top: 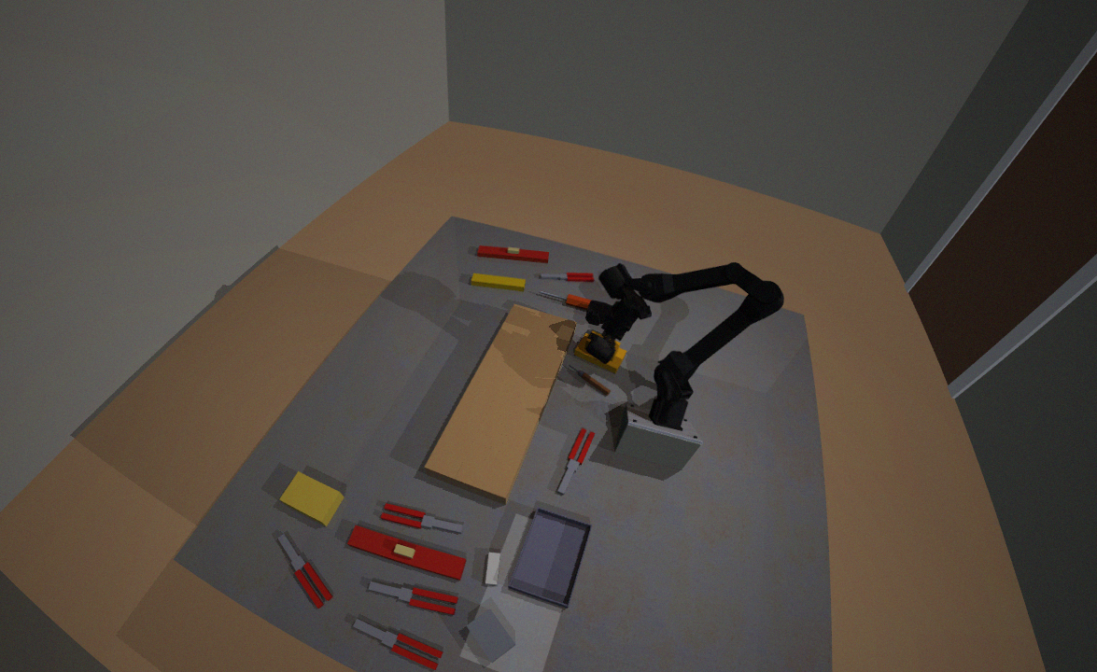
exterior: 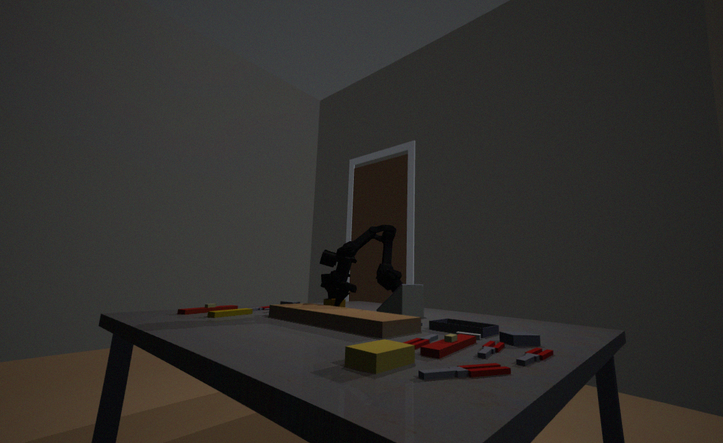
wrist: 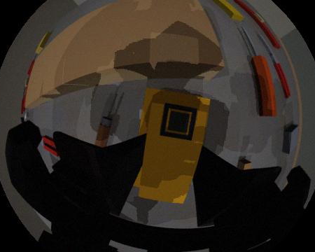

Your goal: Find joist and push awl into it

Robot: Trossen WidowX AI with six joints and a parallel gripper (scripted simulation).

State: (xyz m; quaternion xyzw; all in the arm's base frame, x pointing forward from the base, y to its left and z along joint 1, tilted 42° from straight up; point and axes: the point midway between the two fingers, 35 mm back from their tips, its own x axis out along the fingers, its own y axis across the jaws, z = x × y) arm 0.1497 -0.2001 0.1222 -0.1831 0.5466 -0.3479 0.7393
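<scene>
Right now my gripper tip is 90 mm to the right of the awl, 20 mm short of it and 20 mm above it. Round my gripper tip: grey tray (540 mm to the left, 30 mm ahead, 10 mm below); then yellow stud finder (20 mm above, 10 mm ahead); then yellow bar (320 mm ahead, 200 mm to the right, 20 mm below).
</scene>
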